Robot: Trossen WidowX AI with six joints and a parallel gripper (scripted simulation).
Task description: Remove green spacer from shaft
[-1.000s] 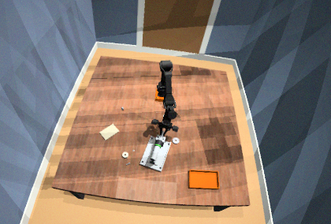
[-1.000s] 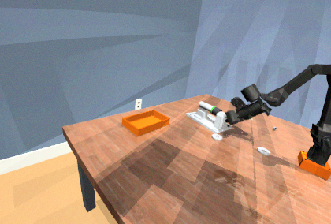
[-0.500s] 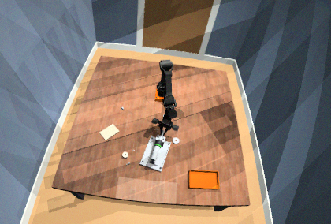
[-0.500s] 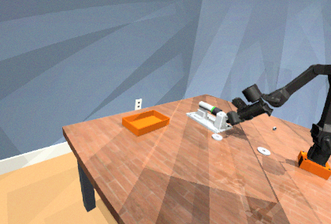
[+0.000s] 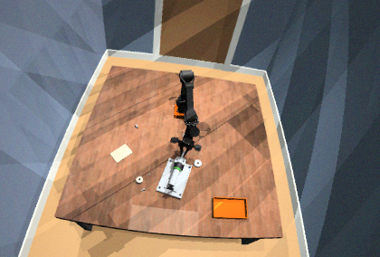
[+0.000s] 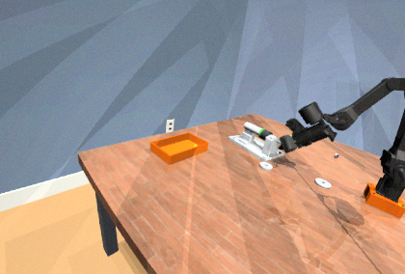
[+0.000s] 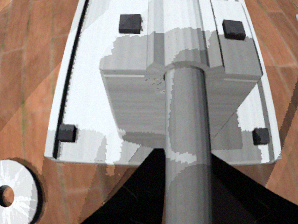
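Right now the grey shaft is 6 cm ahead of my gripper tip, 2 cm above it and 1 cm to the right of it. Round my gripper tip: green spacer: 10 cm ahead, 2 cm above, 1 cm to the right; grey washer: 10 cm to the left, 5 cm below, 1 cm behind; small part: 25 cm ahead, 17 cm to the right, 5 cm below.
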